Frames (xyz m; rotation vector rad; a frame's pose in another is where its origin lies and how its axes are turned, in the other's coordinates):
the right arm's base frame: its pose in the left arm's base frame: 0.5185 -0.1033 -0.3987 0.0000 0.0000 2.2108
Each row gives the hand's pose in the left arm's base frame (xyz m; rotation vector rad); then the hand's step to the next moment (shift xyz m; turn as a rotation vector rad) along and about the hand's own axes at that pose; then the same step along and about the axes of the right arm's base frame.
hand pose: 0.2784 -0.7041 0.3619 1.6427 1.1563 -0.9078
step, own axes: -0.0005 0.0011 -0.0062 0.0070 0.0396 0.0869
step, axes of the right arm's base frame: 0.0037 -0.0044 0.0027 -0.0895 0.0241 -0.0242
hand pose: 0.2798 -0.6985 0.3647 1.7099 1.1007 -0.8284
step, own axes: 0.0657 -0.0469 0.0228 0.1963 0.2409 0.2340
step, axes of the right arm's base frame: 0.0184 0.0112 -0.0811 -0.3305 -0.1064 -0.1754
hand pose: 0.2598 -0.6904 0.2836 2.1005 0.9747 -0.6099
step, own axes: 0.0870 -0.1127 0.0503 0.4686 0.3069 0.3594
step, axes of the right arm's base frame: 0.0656 0.0043 -0.1359 -0.4553 -0.2651 -0.4066
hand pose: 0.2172 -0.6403 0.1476 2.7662 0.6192 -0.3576
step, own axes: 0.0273 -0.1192 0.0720 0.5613 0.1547 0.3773
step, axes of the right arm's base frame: 0.0975 -0.0203 -0.1011 -0.3322 -0.3696 -0.4842
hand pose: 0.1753 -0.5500 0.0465 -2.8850 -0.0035 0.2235
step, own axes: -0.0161 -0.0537 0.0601 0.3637 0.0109 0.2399
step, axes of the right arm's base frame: 0.0677 -0.0203 -0.0420 -0.1480 -0.2923 -0.2875
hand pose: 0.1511 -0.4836 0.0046 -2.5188 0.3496 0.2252
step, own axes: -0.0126 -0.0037 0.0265 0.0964 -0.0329 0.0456
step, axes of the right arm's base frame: 0.0243 -0.0018 -0.0167 -0.0318 -0.0981 -0.0427
